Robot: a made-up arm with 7 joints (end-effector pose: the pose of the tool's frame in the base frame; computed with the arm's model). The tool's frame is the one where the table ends. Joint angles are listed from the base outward.
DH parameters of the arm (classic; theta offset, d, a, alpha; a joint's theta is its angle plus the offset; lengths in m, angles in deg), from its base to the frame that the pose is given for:
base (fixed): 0 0 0 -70
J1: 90 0 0 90
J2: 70 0 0 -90
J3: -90 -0.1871 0.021 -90
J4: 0 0 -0.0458 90
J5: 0 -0.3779 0 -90
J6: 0 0 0 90
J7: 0 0 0 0
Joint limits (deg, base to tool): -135..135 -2.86..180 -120..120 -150..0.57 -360..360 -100..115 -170..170
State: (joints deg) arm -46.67 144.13 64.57 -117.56 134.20 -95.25 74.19
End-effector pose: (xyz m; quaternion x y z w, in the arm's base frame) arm -0.1155 -0.2519 0.2613 0.7727 0.1390 0.5782 0.2219
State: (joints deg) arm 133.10 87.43 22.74 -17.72 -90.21 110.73 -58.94
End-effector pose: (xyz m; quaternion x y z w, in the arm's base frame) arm -0.1914 0.4783 0.2405 -0.0673 -0.6064 0.1656 0.7748
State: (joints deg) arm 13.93 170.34 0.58 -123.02 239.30 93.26 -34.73
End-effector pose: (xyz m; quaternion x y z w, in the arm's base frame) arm 0.3567 0.0297 -0.0627 -0.6199 0.1697 -0.0368 0.7652
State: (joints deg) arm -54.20 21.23 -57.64 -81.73 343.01 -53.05 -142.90
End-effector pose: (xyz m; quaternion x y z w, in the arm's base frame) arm 0.3599 -0.3013 -0.1131 -0.6390 0.4631 0.1056 0.6050
